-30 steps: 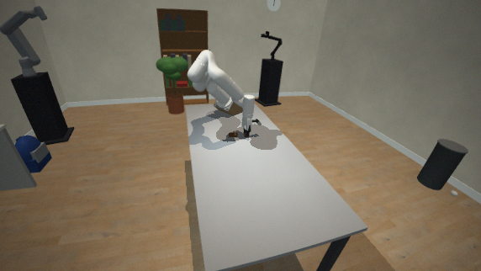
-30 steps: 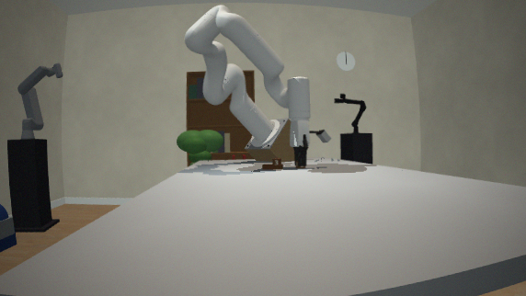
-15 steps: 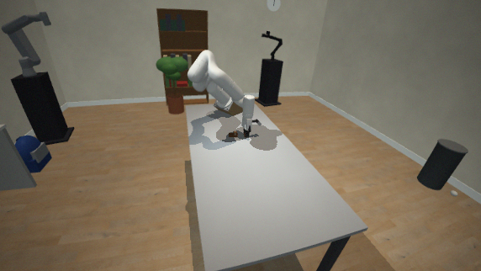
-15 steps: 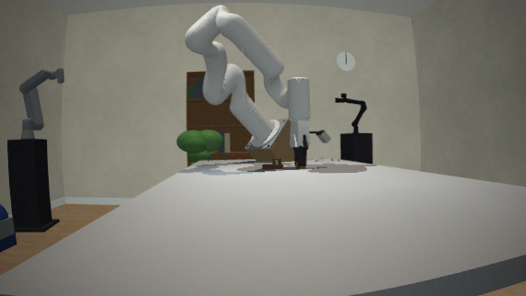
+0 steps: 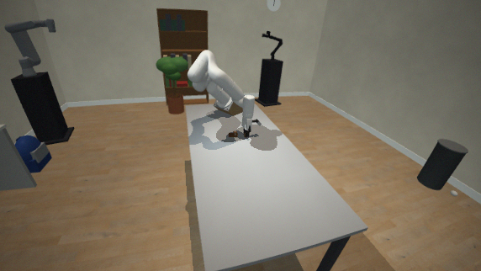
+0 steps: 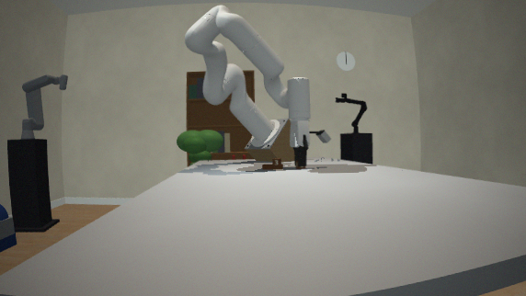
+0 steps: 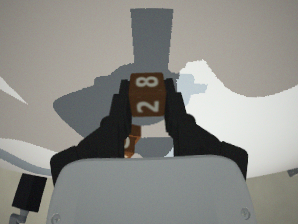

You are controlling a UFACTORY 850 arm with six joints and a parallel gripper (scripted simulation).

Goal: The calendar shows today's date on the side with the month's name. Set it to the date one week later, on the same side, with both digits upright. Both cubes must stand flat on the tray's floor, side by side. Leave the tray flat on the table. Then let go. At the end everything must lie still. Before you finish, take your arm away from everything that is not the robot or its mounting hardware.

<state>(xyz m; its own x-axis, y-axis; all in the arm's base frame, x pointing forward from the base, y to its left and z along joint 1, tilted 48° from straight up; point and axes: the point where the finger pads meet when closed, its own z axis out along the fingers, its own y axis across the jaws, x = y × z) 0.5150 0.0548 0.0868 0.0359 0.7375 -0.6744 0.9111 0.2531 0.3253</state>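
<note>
Now: hand 20 mm above the brown cube. From my hand the other things lie so: tray: 50 mm behind, 100 mm to the right, 20 mm below.
</note>
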